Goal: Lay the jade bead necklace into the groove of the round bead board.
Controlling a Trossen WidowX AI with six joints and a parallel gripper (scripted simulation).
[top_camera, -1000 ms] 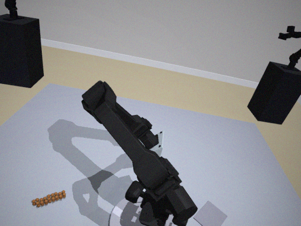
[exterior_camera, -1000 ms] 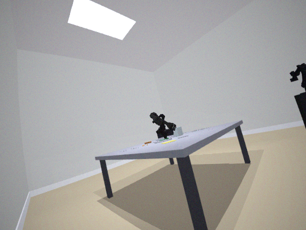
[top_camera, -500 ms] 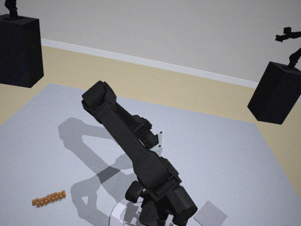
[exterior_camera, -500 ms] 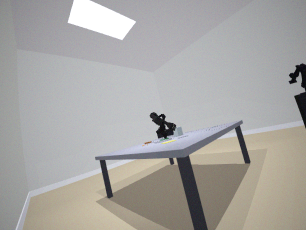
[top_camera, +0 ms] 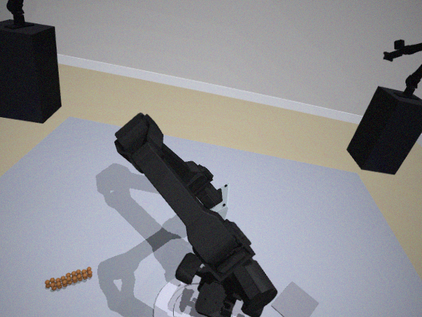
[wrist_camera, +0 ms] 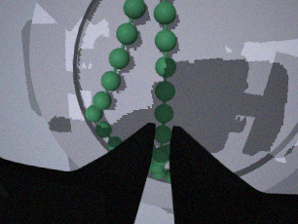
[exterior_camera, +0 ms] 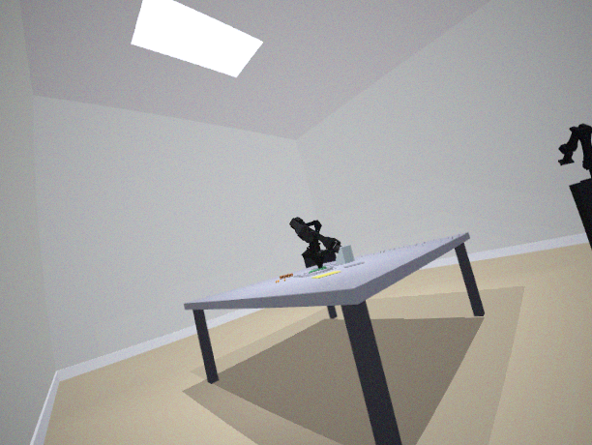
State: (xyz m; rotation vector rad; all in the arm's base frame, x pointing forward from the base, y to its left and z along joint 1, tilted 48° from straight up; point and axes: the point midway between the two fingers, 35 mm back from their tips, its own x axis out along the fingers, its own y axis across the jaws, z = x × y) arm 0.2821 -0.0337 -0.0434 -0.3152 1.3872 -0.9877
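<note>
Right now the round bead board is 3 cm to the right of my gripper tip, 2 cm ahead of it and 1 cm below it. Also, from my gripper tip: yellow strip 21 cm ahead, 20 cm to the left, 1 cm below; then flat grey square 21 cm to the left, 3 cm behind, 1 cm below.
</note>
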